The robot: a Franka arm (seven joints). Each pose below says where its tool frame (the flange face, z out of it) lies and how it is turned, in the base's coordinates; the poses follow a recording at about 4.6 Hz.
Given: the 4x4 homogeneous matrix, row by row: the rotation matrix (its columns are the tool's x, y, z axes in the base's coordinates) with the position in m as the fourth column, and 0 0 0 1 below. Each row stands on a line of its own.
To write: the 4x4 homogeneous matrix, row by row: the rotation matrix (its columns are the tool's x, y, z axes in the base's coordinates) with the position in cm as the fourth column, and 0 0 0 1 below. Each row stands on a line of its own. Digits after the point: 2 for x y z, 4 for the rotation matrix.
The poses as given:
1:
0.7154 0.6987 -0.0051 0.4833
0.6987 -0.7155 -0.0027 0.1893
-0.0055 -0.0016 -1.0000 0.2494
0 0 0 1
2:
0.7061 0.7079 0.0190 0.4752
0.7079 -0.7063 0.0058 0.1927
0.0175 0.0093 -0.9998 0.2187
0 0 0 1
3:
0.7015 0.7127 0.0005 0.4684
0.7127 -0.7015 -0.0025 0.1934
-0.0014 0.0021 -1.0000 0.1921
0 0 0 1
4:
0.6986 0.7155 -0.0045 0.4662
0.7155 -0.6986 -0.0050 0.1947
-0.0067 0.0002 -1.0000 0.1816
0 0 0 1
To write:
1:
0.7154 0.6987 -0.0051 48.33
0.6987 -0.7155 -0.0027 18.93
-0.0055 -0.0016 -1.0000 24.94
0 0 0 1

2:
0.7061 0.7079 0.0190 47.52
0.7079 -0.7063 0.0058 19.27
0.0175 0.0093 -0.9998 21.87
0 0 0 1

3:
0.7015 0.7127 0.0005 46.84
0.7127 -0.7015 -0.0025 19.34
-0.0014 0.0021 -1.0000 19.21
0 0 0 1

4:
0.6986 0.7155 -0.0045 46.62
0.7155 -0.6986 -0.0050 19.47
-0.0067 0.0002 -1.0000 18.16
0 0 0 1

